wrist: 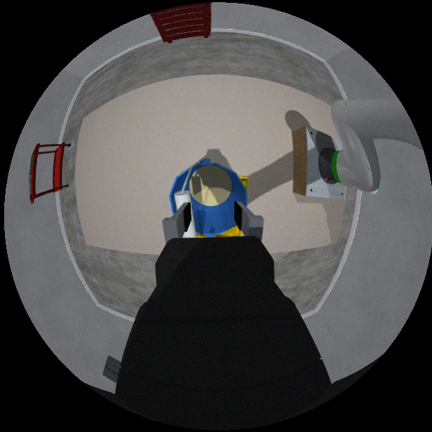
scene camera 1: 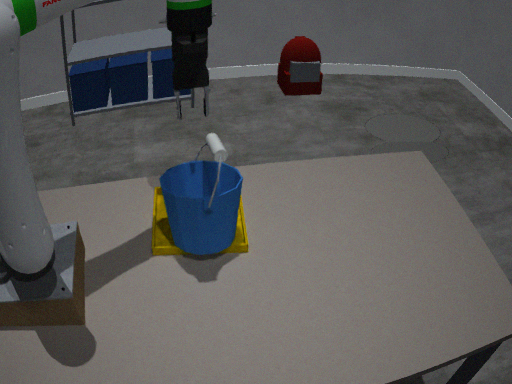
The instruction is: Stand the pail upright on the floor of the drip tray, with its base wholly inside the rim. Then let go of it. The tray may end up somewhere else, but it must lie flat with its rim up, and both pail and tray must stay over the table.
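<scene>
The blue pail looks roughly upright over the yellow drip tray, which lies flat with its rim up. In the scene view the pail's lower front edge covers part of the tray's front rim; whether the base sits inside the rim or on it I cannot tell. The pail's wire handle stands raised, with its white grip above the pail's mouth. My gripper is open and empty, above and behind the pail, clear of the grip in the scene view.
The table bears the robot's base block, left of the tray in the scene view. Beyond the table are a shelf rack with blue bins and a red object with a grey panel.
</scene>
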